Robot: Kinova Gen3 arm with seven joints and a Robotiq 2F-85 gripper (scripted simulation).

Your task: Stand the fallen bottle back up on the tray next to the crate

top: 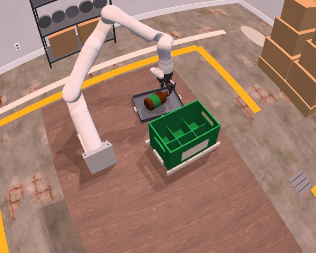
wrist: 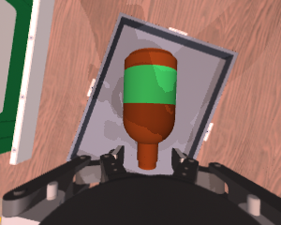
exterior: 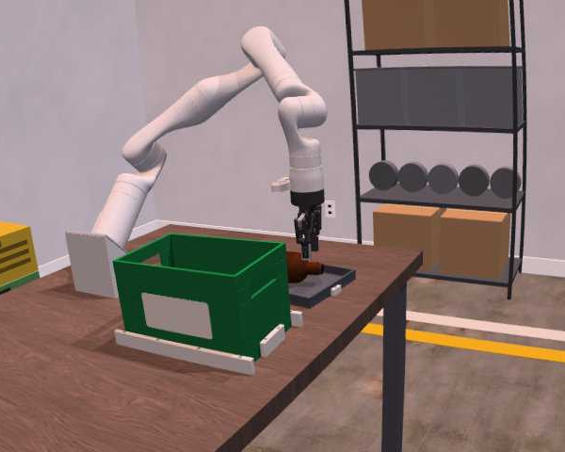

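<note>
My hand is 5 cm past the bottle, 1 cm to the left of it and 5 cm above it. Round my hand: green crate 5 cm behind, 32 cm to the right; then dark grey tray 5 cm behind, 2 cm to the right, 8 cm below.
</note>
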